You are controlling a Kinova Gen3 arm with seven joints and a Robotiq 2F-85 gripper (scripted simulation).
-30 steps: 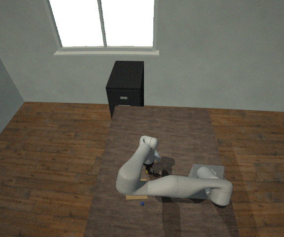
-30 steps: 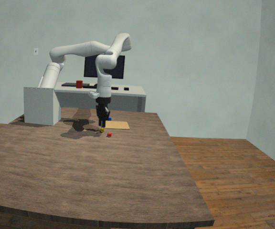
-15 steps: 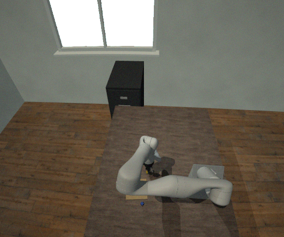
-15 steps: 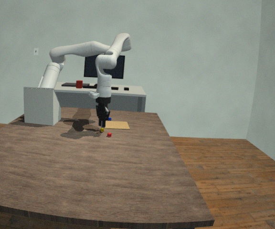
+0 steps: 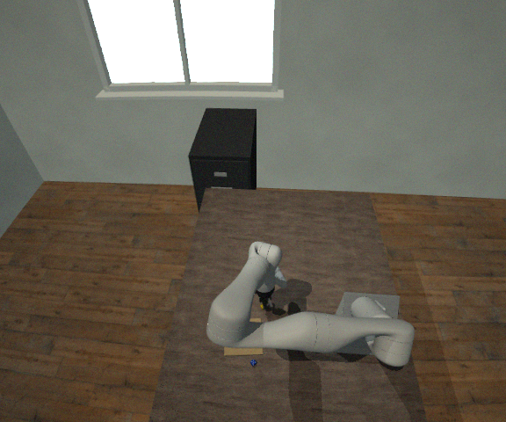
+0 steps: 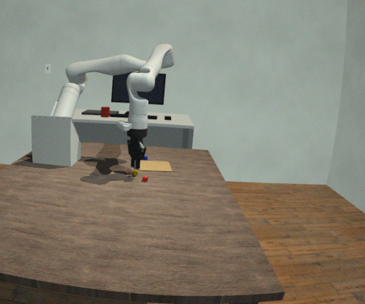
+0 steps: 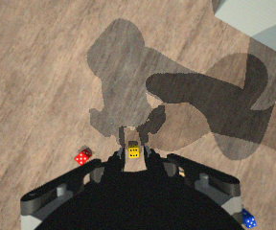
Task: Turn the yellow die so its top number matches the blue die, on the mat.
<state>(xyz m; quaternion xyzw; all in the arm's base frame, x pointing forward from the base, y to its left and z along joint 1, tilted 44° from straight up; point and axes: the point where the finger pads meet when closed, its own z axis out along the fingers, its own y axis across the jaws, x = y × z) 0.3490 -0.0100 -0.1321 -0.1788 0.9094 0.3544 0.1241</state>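
Now: the yellow die 40 mm below my hand. The rest, counted from my hand: red die 70 mm to the right, 40 mm below, 40 mm ahead; then blue die 220 mm to the left, 40 mm below, 40 mm ahead; then tan mat 120 mm to the left, 80 mm ahead, 40 mm below.
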